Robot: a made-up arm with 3 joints.
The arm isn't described. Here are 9 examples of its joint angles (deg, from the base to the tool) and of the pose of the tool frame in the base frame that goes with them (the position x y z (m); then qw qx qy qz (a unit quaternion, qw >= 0)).
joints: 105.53 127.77 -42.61
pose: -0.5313 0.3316 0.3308 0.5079 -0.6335 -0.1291 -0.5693
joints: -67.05 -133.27 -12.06
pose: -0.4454 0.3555 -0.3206 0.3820 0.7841 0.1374 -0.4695
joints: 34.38 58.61 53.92
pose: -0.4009 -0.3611 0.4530 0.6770 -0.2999 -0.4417 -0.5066
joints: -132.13 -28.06 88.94
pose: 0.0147 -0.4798 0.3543 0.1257 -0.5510 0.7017 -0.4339
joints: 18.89 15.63 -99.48
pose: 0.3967 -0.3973 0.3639 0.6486 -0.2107 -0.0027 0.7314
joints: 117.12 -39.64 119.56
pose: 0.1847 -0.3106 0.0122 0.4970 0.7826 -0.2512 -0.2784
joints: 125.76 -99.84 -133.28
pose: -0.0713 -0.1219 0.5035 0.5088 0.3878 0.5474 -0.5395
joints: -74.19 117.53 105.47
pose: 0.1741 0.0942 0.3454 0.6609 -0.6619 -0.3534 -0.0169
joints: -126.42 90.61 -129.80
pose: -0.1044 -0.0417 -0.3021 0.4402 -0.4326 -0.5565 -0.5563
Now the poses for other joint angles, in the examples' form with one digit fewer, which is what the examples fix.
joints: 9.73 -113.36 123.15
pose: -0.109 -0.059 -0.159 0.323 0.437 0.710 -0.448
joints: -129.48 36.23 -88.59
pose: -0.099 -0.380 -0.426 0.094 0.505 0.708 0.485
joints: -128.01 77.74 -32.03
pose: 0.315 -0.187 -0.552 0.172 -0.071 0.749 0.636
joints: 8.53 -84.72 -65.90
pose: 0.515 -0.197 -0.359 0.591 0.534 -0.412 0.443
